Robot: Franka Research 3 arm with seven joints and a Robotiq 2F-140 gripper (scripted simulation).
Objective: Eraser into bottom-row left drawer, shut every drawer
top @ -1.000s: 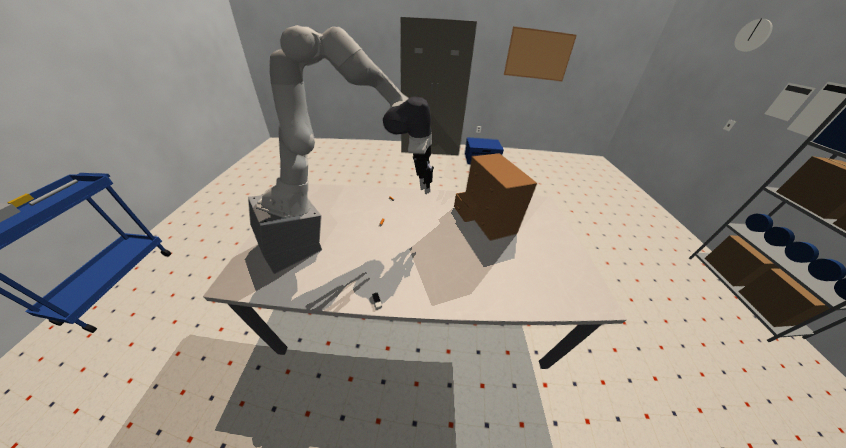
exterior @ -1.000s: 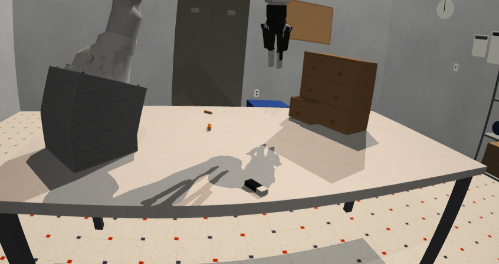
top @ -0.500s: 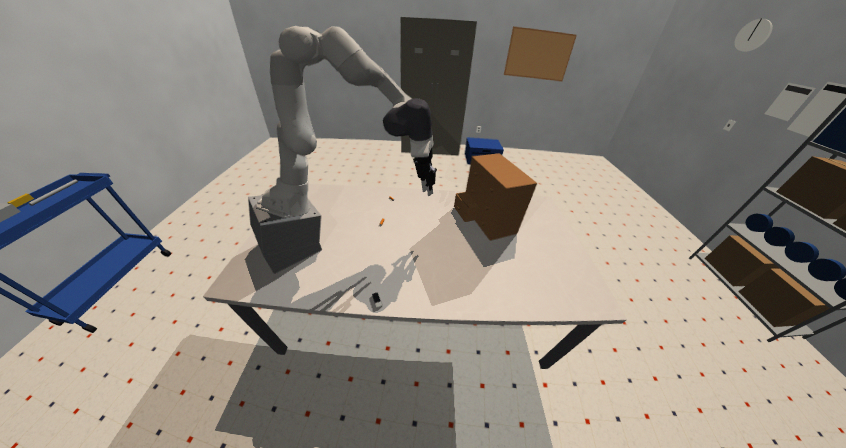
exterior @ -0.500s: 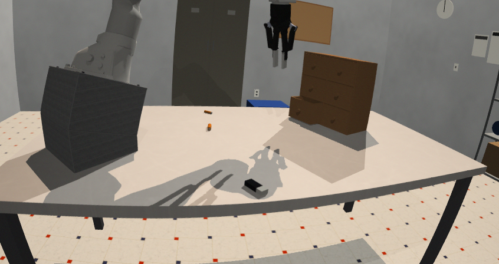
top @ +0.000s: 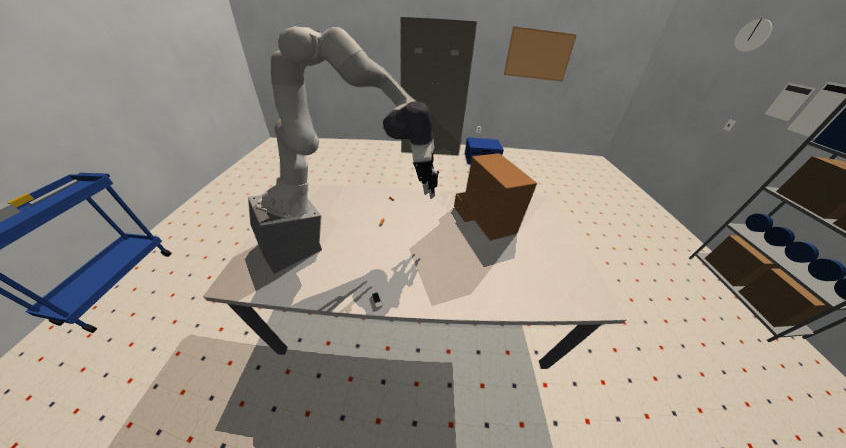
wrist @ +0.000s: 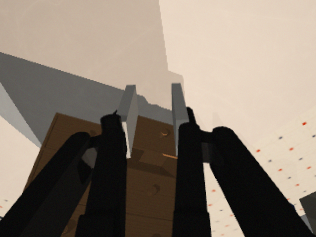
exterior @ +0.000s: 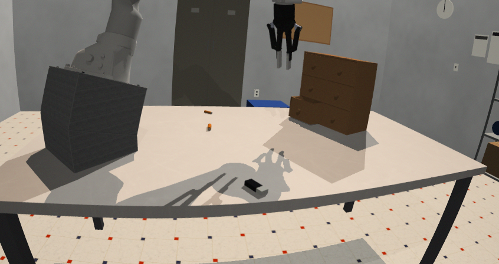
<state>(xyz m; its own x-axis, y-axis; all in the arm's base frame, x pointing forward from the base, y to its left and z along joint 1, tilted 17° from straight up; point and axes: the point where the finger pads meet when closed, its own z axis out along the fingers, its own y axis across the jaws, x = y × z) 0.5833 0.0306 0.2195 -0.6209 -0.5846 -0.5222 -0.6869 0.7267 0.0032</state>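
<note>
Now: the eraser 39 cm to the right of my hand, 30 cm below it and 20 cm behind it.
</note>
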